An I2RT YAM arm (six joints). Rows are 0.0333 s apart.
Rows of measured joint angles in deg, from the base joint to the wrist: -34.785 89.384 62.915 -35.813 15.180 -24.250; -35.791 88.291 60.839 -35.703 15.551 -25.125; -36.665 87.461 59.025 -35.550 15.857 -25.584; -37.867 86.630 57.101 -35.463 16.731 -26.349; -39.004 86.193 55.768 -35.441 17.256 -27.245; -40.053 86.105 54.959 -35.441 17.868 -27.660; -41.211 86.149 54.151 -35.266 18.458 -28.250; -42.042 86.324 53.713 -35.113 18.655 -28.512; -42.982 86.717 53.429 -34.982 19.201 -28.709; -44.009 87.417 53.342 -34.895 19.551 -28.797; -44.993 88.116 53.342 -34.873 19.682 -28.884; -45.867 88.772 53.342 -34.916 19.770 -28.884; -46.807 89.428 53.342 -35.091 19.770 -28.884; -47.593 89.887 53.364 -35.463 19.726 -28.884; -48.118 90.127 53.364 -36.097 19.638 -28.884
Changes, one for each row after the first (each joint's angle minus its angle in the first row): -1.006 -1.093 -2.076 0.110 0.371 -0.875; -1.880 -1.923 -3.890 0.263 0.677 -1.334; -3.082 -2.754 -5.814 0.350 1.551 -2.099; -4.219 -3.191 -7.147 0.372 2.076 -2.995; -5.268 -3.279 -7.956 0.372 2.688 -3.410; -6.426 -3.235 -8.764 0.547 3.278 -4.000; -7.257 -3.060 -9.202 0.700 3.475 -4.262; -8.197 -2.667 -9.486 0.831 4.021 -4.459; -9.224 -1.967 -9.573 0.918 4.371 -4.547; -10.208 -1.268 -9.573 0.940 4.502 -4.634; -11.082 -0.612 -9.573 0.897 4.590 -4.634; -12.022 0.044 -9.573 0.722 4.590 -4.634; -12.808 0.503 -9.551 0.350 4.546 -4.634; -13.333 0.743 -9.551 -0.284 4.458 -4.634
